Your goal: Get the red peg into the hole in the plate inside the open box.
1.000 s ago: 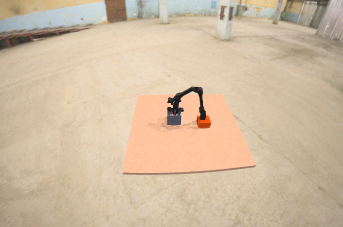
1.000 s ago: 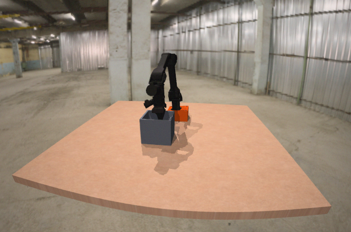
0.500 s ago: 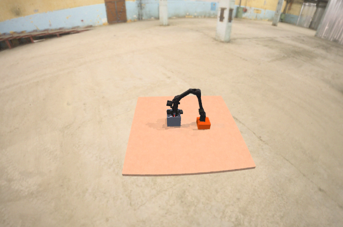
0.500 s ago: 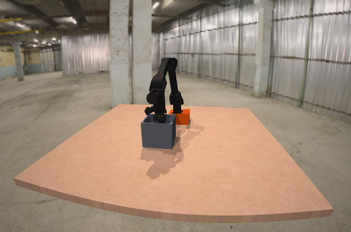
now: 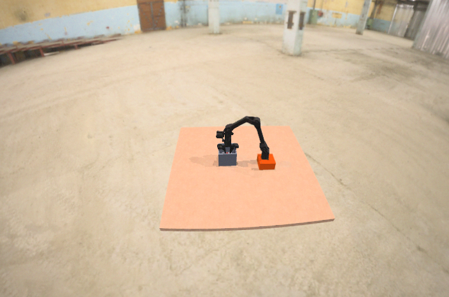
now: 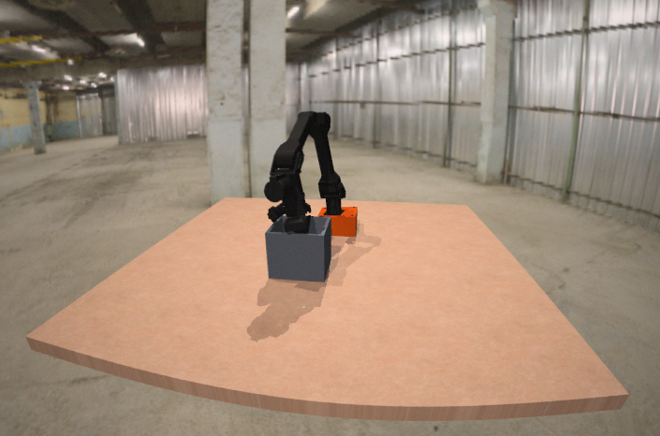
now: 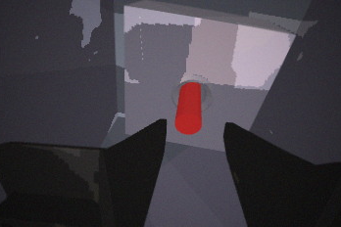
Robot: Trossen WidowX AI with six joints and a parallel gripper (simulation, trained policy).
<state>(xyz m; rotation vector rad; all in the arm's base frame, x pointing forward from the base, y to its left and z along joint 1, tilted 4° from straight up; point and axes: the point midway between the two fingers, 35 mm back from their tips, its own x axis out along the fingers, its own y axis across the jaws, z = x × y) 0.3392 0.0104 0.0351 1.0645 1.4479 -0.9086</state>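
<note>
Right now my gripper tip is 30 mm above the red peg, 10 mm to the left of it and 10 mm short of it. The rest, counted from my gripper tip: light grey plate 30 mm below, 10 mm to the right, 10 mm ahead.
</note>
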